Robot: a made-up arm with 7 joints.
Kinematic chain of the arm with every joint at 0, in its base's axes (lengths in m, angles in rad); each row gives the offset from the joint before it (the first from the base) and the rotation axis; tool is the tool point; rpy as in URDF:
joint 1: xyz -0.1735 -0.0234 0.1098 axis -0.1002 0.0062 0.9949
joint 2: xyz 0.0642 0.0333 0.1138 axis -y
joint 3: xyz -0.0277 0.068 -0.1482 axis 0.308 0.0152 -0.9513
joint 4: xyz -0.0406 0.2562 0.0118 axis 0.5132 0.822 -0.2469
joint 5: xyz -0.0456 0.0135 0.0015 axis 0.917 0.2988 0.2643
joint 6: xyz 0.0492 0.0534 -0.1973 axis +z
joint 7: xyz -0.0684 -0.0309 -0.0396 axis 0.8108 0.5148 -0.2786
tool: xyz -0.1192 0.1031 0.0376 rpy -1.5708 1.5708 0
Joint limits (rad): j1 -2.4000..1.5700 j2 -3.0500..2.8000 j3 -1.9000..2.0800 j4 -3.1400..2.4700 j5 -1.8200..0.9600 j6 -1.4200..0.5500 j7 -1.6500..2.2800
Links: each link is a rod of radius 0.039 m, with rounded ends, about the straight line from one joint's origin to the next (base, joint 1, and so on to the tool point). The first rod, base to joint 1, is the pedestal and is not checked.
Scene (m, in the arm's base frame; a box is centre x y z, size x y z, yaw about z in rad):
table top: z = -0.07
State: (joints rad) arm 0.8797 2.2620 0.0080 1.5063 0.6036 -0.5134 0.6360
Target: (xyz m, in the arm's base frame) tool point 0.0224 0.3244 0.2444
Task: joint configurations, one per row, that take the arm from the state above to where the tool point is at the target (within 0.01 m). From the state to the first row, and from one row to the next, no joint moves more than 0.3 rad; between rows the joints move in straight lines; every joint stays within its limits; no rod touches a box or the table.
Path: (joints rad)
1: 0.6388 2.2609 -0.0419 1.5800 0.6591 -0.5156 0.7040
2: 0.3980 2.2598 -0.0917 1.6536 0.7146 -0.5178 0.7721
3: 0.1571 2.2587 -0.1416 1.7273 0.7701 -0.5200 0.8401
4: -0.0837 2.2577 -0.1915 1.8009 0.8255 -0.5222 0.9082
5: -0.3246 2.2566 -0.2414 1.8746 0.8810 -0.5243 0.9762

